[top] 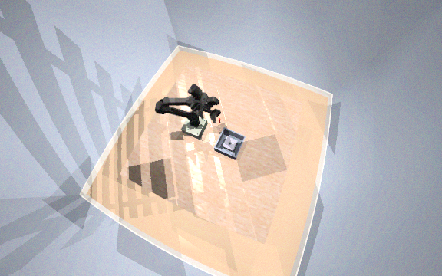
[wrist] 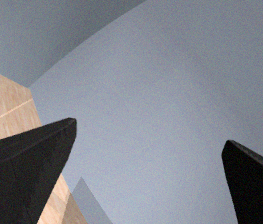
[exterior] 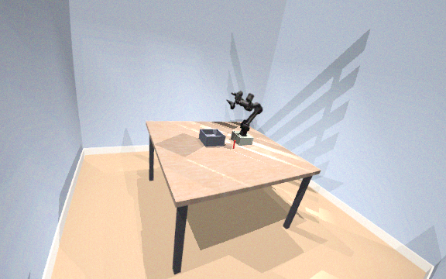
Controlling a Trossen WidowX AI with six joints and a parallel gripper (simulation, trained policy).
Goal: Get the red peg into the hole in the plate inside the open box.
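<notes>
Right now the red peg is 400 mm below my gripper tip, 200 mm to the left of it and 20 mm behind it. From my gripper tip the other things lie so: grey plate (390 mm below, 130 mm ahead, 30 mm to the left); dark box (410 mm below, 130 mm ahead, 30 mm to the left).
</notes>
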